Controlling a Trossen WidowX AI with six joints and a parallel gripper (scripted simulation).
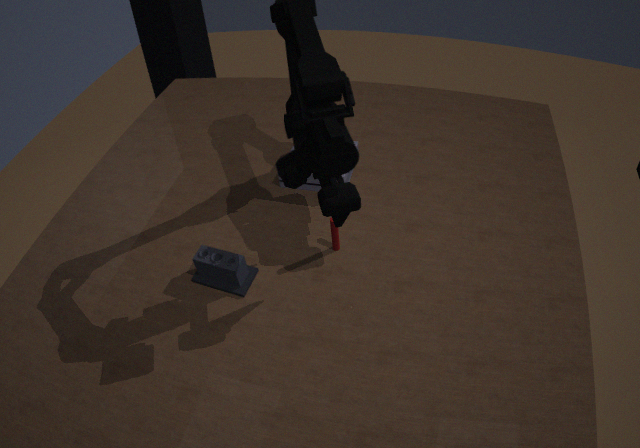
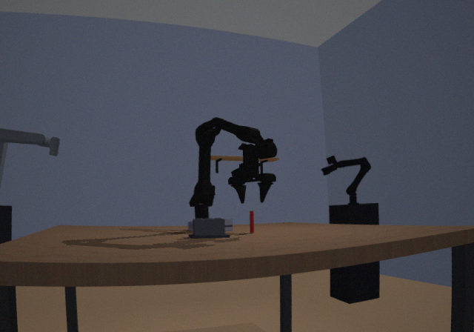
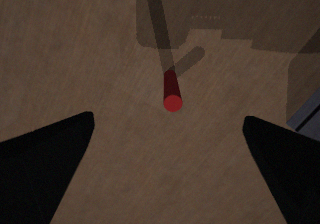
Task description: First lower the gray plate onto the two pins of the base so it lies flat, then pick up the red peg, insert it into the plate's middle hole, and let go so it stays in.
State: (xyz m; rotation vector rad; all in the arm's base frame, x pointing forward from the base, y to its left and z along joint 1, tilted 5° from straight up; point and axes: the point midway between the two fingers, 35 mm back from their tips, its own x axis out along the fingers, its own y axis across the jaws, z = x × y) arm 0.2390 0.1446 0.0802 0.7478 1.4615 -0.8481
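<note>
The red peg lies 70 mm below my gripper tip. Round my gripper tip: dark base: 190 mm to the right, 130 mm ahead, 100 mm below; gray plate: 190 mm to the right, 130 mm ahead, 60 mm below.
</note>
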